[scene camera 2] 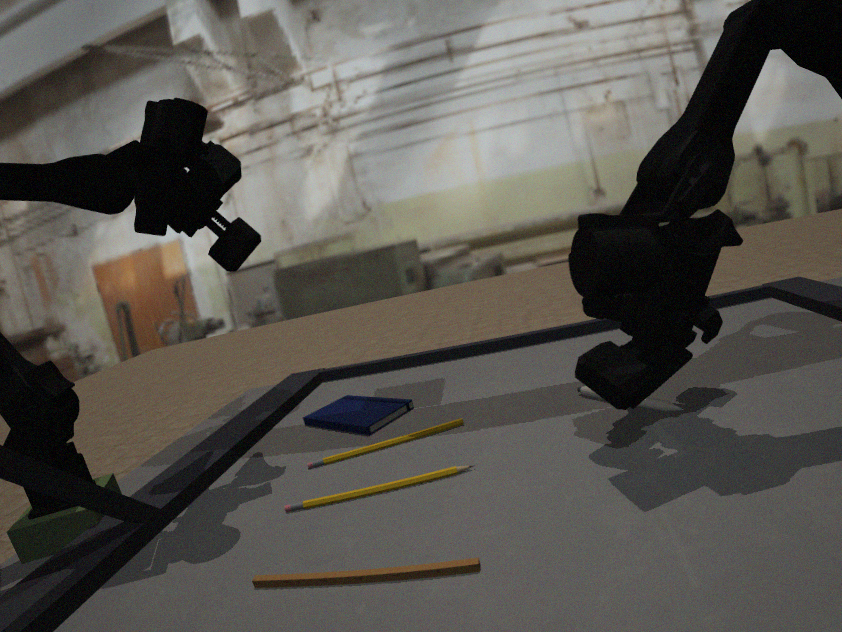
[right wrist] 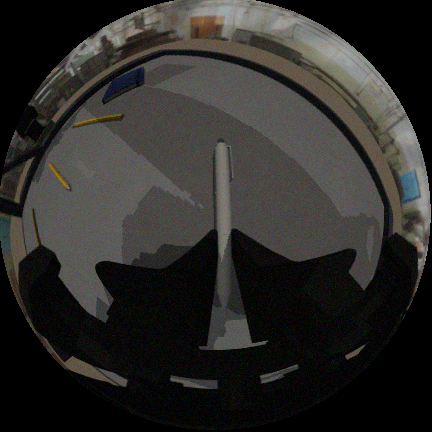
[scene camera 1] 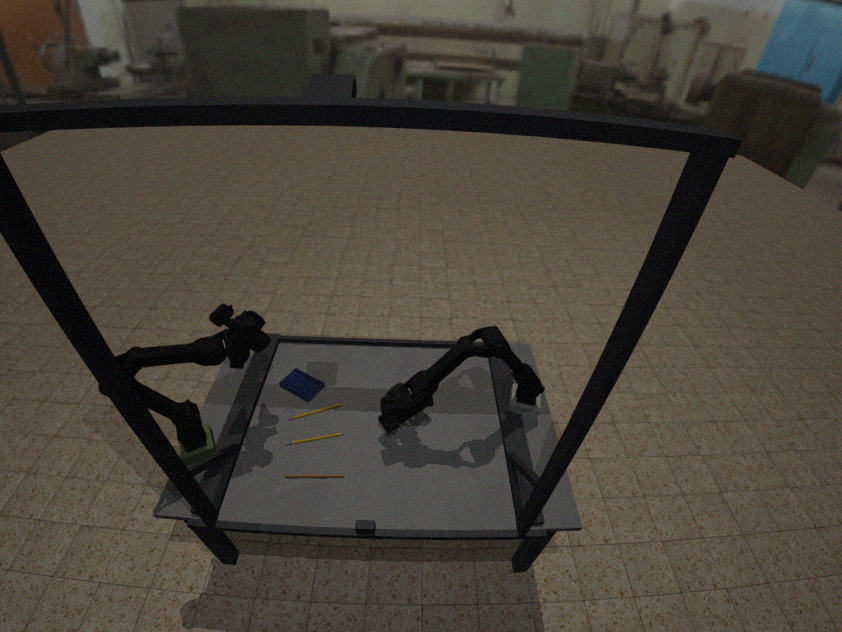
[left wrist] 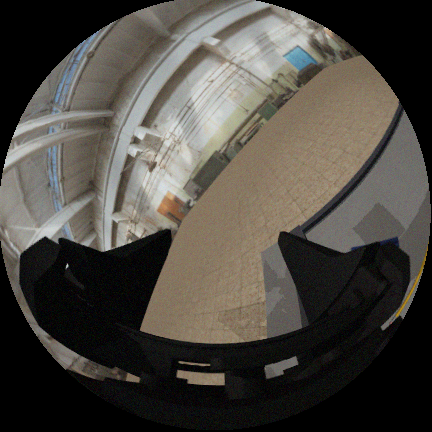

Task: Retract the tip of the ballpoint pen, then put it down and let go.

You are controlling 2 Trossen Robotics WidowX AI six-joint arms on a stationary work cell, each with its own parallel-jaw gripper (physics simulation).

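Seen in the pictures: left gripper, fingertip midpoint: (scene camera 2: 214, 219) (left wrist: 226, 236); right gripper, fingertip midpoint: (scene camera 2: 633, 403) (right wrist: 223, 234); left arm's base at its link origin: (scene camera 1: 194, 441); right arm's base at its link origin: (scene camera 1: 526, 396).
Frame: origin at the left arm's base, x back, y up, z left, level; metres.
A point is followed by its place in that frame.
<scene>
A white ballpoint pen (right wrist: 222, 185) @(z -0.147, x -0.624, y -0.028 m) shows in the right wrist view with its clip and dark button end pointing up the picture. In scene camera 2 one end of the pen (scene camera 2: 587, 391) @(z -0.119, x -0.615, y -0.032 m) shows past the finger. My right gripper (right wrist: 223, 234) @(z -0.181, x -0.630, y -0.038 m) is shut on the pen's lower body, low over the table. The pen lies on or very near the table top; its writing tip is in shadow between the fingers and too dim to make out. My left gripper (left wrist: 226, 236) @(z 0.178, x -0.259, y 0.282 m) is open and empty, raised above the picture's left side of the table.
A blue notebook (scene camera 1: 301, 385) @(z 0.087, x -0.376, y -0.028 m) (scene camera 2: 357, 414) @(z 0.072, x -0.377, y -0.028 m) (right wrist: 124, 84) @(z 0.055, x -0.412, y -0.028 m) lies at the back left of the table. Two yellow pencils (scene camera 1: 316, 411) @(z -0.042, x -0.385, y -0.034 m) (scene camera 2: 380, 487) @(z -0.143, x -0.347, y -0.034 m) and an orange-brown stick (scene camera 1: 314, 476) @(z -0.264, x -0.295, y -0.035 m) (scene camera 2: 367, 574) @(z -0.267, x -0.301, y -0.033 m) lie in front of it. Dark frame posts (scene camera 1: 629, 326) @(z -0.700, x -0.717, y 0.727 m) rise at the table's sides.
</scene>
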